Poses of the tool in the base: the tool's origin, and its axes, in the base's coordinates. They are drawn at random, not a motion.
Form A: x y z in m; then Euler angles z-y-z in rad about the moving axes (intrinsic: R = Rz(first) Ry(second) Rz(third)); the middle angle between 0 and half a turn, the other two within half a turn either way.
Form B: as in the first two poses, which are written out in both.
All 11 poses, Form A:
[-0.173 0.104 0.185 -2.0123 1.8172 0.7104]
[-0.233 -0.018 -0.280 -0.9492 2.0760 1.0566]
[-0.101 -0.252 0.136 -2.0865 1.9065 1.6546]
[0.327 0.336 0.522 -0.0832 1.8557 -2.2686]
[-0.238 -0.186 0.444 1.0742 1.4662 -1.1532]
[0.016 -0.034 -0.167 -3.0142 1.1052 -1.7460]
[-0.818 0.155 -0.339 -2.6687 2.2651 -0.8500]
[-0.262 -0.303 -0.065 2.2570 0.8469 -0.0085]
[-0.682 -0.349 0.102 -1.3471 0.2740 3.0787]
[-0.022 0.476 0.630 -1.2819 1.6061 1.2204]
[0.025 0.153 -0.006 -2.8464 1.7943 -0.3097]
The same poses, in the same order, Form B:
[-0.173 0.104 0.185 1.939 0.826 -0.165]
[-0.233 -0.018 -0.280 2.137 0.445 0.888]
[-0.101 -0.252 0.136 1.908 -0.079 -0.543]
[0.327 0.336 0.522 -1.936 -0.664 -1.423]
[-0.238 -0.186 0.444 -1.456 0.415 -0.450]
[0.016 -0.034 -0.167 -1.099 -0.156 1.619]
[-0.818 0.155 -0.339 -2.407 0.532 1.532]
[-0.262 -0.303 -0.065 -0.010 0.847 2.244]
[-0.682 -0.349 0.102 0.018 -0.273 1.729]
[-0.022 0.476 0.630 1.608 0.350 0.302]
[0.025 0.153 -0.006 -2.212 1.191 1.260]

